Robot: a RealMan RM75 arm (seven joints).
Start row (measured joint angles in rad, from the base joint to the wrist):
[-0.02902, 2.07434, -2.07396, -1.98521, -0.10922, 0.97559, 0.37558]
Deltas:
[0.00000, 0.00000, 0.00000, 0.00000, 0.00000, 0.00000, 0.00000]
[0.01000, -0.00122, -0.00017, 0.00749, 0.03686, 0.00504, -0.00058]
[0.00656, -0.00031, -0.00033, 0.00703, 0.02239, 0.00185, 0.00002]
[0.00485, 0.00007, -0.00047, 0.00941, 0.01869, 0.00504, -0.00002]
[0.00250, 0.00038, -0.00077, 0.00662, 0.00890, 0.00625, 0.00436]
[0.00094, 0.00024, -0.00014, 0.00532, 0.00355, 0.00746, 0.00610]
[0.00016, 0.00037, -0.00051, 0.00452, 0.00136, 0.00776, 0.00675]
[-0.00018, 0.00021, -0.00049, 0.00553, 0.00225, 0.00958, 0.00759]
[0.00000, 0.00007, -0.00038, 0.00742, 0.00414, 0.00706, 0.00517]
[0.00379, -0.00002, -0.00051, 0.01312, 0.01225, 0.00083, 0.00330]
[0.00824, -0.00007, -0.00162, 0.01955, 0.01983, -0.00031, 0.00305]
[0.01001, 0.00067, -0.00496, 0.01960, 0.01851, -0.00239, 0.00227]
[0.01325, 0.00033, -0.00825, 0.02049, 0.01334, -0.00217, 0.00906]
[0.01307, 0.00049, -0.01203, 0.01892, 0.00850, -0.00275, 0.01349]
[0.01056, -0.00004, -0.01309, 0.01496, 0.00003, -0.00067, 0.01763]
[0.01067, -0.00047, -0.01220, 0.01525, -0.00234, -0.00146, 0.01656]
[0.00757, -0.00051, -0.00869, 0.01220, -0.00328, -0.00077, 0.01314]
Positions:
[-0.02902, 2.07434, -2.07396, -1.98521, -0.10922, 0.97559, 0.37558]
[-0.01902, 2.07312, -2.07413, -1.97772, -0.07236, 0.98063, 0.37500]
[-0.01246, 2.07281, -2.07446, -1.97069, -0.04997, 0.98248, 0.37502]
[-0.00761, 2.07288, -2.07493, -1.96128, -0.03128, 0.98752, 0.37500]
[-0.00511, 2.07326, -2.07570, -1.95466, -0.02238, 0.99377, 0.37936]
[-0.00417, 2.07350, -2.07584, -1.94934, -0.01883, 1.00123, 0.38546]
[-0.00401, 2.07387, -2.07635, -1.94482, -0.01747, 1.00899, 0.39221]
[-0.00419, 2.07408, -2.07684, -1.93929, -0.01522, 1.01857, 0.39980]
[-0.00419, 2.07415, -2.07722, -1.93187, -0.01108, 1.02563, 0.40497]
[-0.00040, 2.07413, -2.07773, -1.91875, 0.00117, 1.02646, 0.40827]
[0.00784, 2.07406, -2.07935, -1.89920, 0.02100, 1.02615, 0.41132]
[0.01785, 2.07473, -2.08431, -1.87960, 0.03951, 1.02376, 0.41359]
[0.03110, 2.07506, -2.09256, -1.85911, 0.05285, 1.02159, 0.42265]
[0.04417, 2.07555, -2.10459, -1.84019, 0.06135, 1.01884, 0.43614]
[0.05473, 2.07551, -2.11768, -1.82523, 0.06138, 1.01817, 0.45377]
[0.06540, 2.07504, -2.12988, -1.80998, 0.05904, 1.01671, 0.47033]
[0.07297, 2.07453, -2.13857, -1.79778, 0.05576, 1.01594, 0.48347]

